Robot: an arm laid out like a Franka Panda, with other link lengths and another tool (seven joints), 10 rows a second.
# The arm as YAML. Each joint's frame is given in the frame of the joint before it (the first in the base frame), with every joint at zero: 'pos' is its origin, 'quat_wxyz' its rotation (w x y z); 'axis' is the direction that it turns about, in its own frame. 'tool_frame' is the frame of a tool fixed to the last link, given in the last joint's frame.
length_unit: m
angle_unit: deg
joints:
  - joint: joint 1
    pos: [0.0, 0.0, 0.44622]
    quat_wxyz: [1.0, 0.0, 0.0, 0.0]
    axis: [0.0, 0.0, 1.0]
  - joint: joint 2
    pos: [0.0, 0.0, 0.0]
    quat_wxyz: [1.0, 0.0, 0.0, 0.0]
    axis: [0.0, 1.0, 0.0]
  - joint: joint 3
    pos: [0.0, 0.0, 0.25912]
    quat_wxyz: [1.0, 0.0, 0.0, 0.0]
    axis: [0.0, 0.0, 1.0]
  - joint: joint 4
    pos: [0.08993, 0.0, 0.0]
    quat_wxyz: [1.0, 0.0, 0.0, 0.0]
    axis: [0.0, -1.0, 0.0]
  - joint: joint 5
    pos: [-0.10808, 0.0, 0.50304]
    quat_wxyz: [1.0, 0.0, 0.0, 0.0]
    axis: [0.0, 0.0, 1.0]
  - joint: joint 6
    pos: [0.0, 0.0, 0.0]
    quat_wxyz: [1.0, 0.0, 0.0, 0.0]
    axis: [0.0, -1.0, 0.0]
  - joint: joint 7
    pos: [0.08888, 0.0, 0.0]
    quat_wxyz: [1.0, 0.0, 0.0, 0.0]
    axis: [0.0, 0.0, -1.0]
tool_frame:
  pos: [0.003, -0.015, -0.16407]
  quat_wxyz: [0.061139, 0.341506, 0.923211, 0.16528]
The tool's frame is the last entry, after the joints.
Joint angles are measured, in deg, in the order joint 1, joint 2, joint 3, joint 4, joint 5, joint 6, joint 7. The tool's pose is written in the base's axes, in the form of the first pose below.
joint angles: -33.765, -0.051, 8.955, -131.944, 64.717, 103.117, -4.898
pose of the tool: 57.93, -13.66, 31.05, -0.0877, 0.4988, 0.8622, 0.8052, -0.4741, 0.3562
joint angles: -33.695, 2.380, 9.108, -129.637, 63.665, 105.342, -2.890
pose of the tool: 59.02, -14.45, 30.32, -0.0500, 0.5215, 0.8518, 0.8022, -0.4871, 0.3452
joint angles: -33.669, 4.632, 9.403, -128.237, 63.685, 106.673, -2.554
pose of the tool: 59.68, -14.59, 29.18, -0.0332, 0.5247, 0.8506, 0.7997, -0.4966, 0.3375
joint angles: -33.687, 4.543, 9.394, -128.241, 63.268, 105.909, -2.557
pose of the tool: 59.52, -14.44, 29.27, -0.0377, 0.5208, 0.8529, 0.8072, -0.4872, 0.3332
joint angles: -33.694, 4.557, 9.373, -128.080, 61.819, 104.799, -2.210
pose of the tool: 59.20, -14.28, 29.28, -0.0401, 0.5217, 0.8522, 0.8241, -0.4650, 0.3234
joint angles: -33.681, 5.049, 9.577, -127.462, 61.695, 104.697, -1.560
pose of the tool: 59.49, -14.14, 29.31, -0.0340, 0.5190, 0.8541, 0.8268, -0.4655, 0.3157
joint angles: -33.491, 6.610, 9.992, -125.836, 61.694, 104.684, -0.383
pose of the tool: 60.31, -13.73, 29.16, -0.0224, 0.5111, 0.8592, 0.8310, -0.4683, 0.3002
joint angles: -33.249, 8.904, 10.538, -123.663, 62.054, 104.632, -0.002
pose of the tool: 61.42, -13.14, 28.77, -0.0237, 0.4983, 0.8667, 0.8343, -0.4677, 0.2917
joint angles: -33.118, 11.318, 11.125, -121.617, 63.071, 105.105, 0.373
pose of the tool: 62.57, -12.64, 28.19, -0.0184, 0.4822, 0.8759, 0.8301, -0.4809, 0.2822
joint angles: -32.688, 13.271, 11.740, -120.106, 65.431, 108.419, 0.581
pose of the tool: 64.18, -12.40, 27.55, -0.0044, 0.4842, 0.8749, 0.8003, -0.5229, 0.2934
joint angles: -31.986, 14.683, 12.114, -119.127, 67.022, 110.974, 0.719
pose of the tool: 65.28, -11.88, 26.94, 0.0066, 0.4873, 0.8732, 0.7809, -0.5479, 0.2999
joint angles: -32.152, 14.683, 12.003, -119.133, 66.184, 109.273, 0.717
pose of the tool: 64.86, -11.75, 26.96, 0.0004, 0.4779, 0.8784, 0.7969, -0.5308, 0.2885
